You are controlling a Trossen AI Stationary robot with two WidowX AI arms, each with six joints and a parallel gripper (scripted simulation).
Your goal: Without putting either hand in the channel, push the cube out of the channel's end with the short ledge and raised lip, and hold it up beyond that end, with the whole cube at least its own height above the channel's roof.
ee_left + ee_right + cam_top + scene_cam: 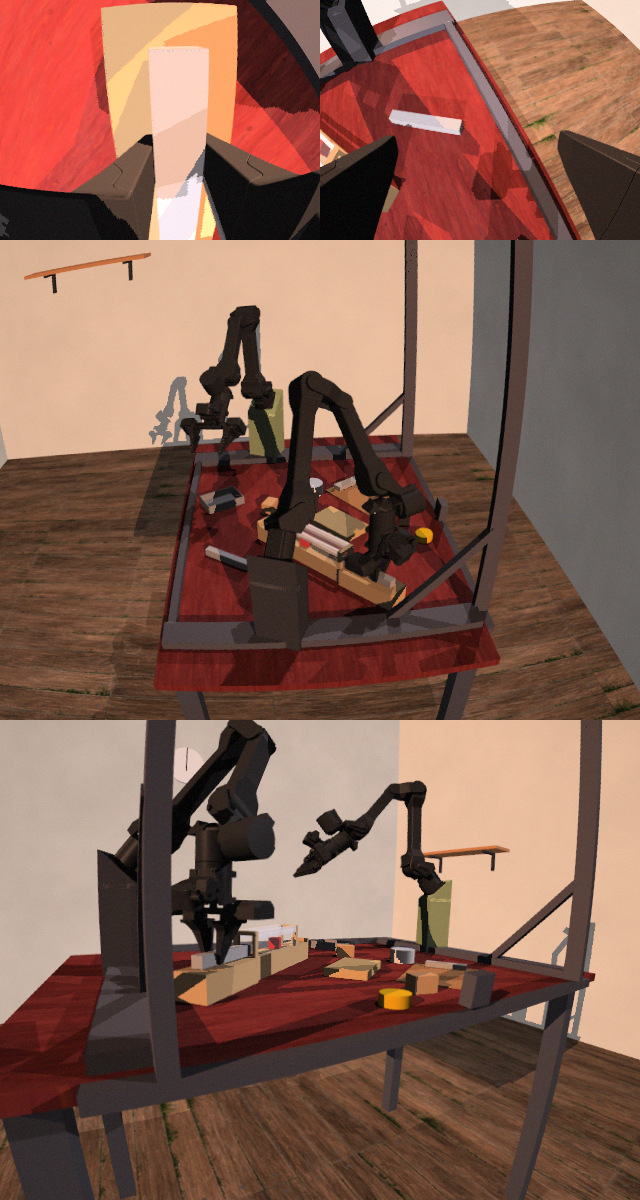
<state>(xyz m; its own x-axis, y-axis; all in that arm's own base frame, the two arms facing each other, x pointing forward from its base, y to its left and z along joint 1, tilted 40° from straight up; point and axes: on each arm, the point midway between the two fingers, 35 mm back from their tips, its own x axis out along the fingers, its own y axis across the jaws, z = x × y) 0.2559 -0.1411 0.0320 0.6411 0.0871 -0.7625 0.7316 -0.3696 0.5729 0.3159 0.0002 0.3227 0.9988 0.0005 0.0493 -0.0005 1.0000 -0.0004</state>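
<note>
My left gripper is now 150 mm to the left of the channel, 130 mm short of it and 30 mm above it. From my left hand the other things lie so: yellow disc: 220 mm to the right, 180 mm behind, 70 mm below; then grey tray: 490 mm to the right, 390 mm ahead, 80 mm below; then flat tan block: 320 mm to the right, 70 mm below, 50 mm ahead.
</note>
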